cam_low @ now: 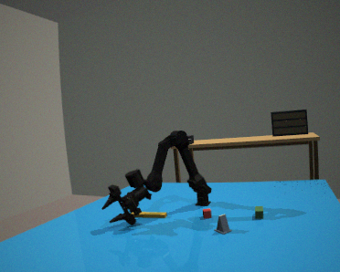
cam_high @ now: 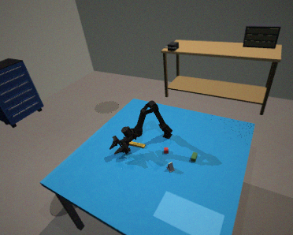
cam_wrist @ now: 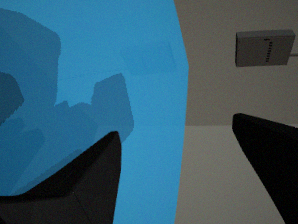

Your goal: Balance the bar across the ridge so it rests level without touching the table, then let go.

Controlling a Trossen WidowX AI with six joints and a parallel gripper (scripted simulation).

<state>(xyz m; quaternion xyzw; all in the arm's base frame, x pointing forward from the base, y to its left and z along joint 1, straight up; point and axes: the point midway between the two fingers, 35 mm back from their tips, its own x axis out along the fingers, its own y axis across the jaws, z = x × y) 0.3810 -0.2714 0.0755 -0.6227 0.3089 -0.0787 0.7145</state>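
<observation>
Now: the yellow bar 190 mm behind my gripper tip, 90 mm to the left of it and 60 mm below it. Round my gripper tip: small red block: 360 mm to the left, 230 mm behind, 50 mm below; then green block: 580 mm to the left, 250 mm behind, 50 mm below.
</observation>
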